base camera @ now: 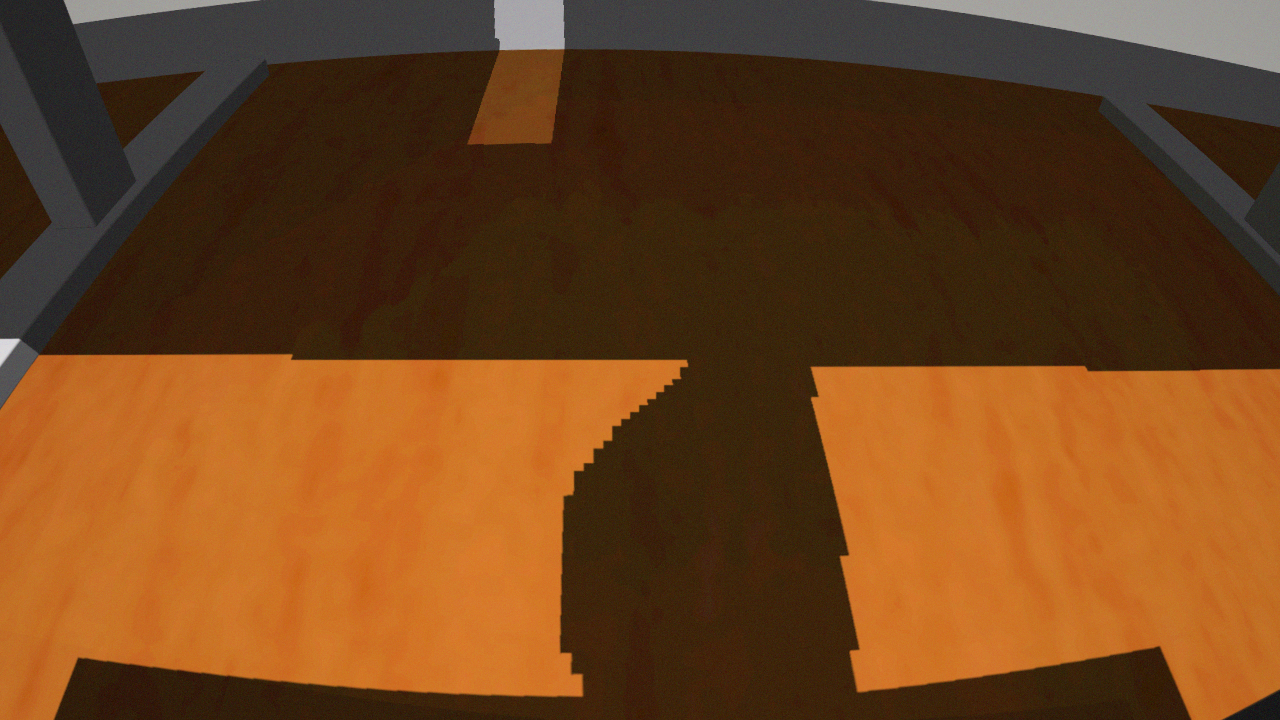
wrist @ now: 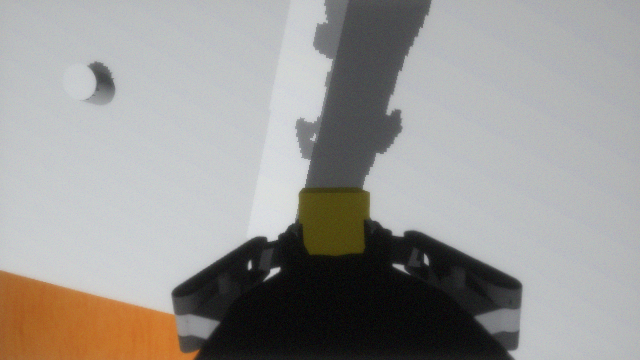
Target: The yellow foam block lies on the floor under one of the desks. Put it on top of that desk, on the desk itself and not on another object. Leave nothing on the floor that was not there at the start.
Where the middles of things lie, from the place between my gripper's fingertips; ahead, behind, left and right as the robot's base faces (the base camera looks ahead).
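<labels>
Yellow foam block [wrist: 333, 218], my hand 10 mm above it, 10 mm past it.
</labels>
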